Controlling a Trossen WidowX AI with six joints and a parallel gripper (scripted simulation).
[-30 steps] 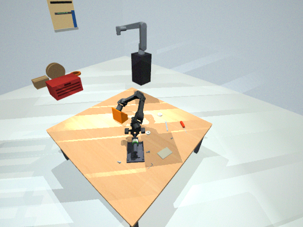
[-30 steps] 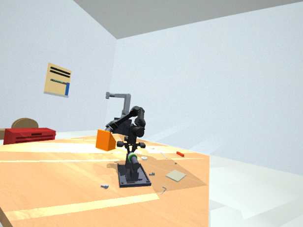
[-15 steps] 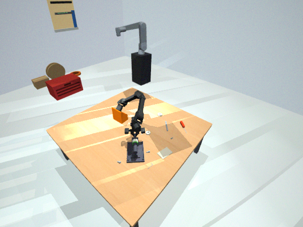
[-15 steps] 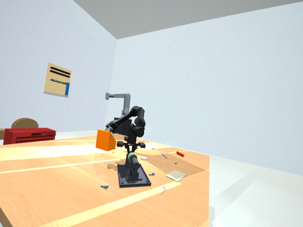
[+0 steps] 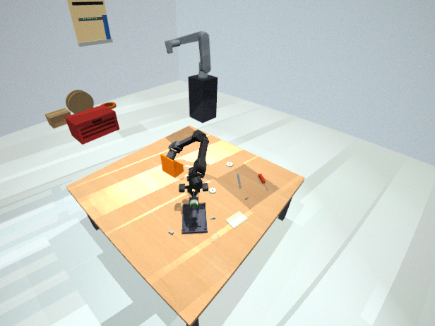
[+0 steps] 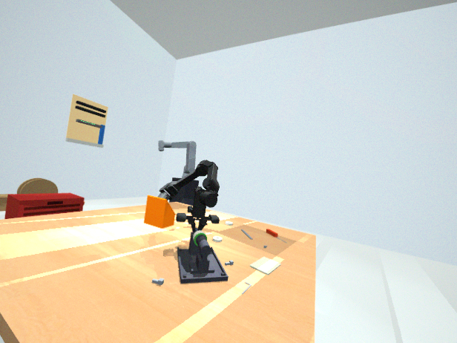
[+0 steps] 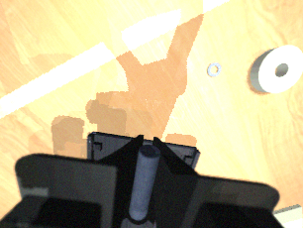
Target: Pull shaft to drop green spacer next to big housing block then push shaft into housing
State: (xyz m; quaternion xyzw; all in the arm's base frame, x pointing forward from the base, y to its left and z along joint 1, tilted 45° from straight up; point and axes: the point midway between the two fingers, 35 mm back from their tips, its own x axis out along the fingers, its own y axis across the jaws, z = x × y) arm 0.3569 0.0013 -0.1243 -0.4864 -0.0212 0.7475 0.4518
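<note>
Right now my gripper tip is 5 cm to the left of the grey-blue shaft, 5 cm short of it and 3 cm below it. From my gripper tip the other things lie so: grey plate (30 cm ahead, 8 cm to the left, 4 cm below); white disc (48 cm to the left, 9 cm behind, 4 cm below); green spacer (8 cm ahead, 7 cm to the right, 3 cm above).
</note>
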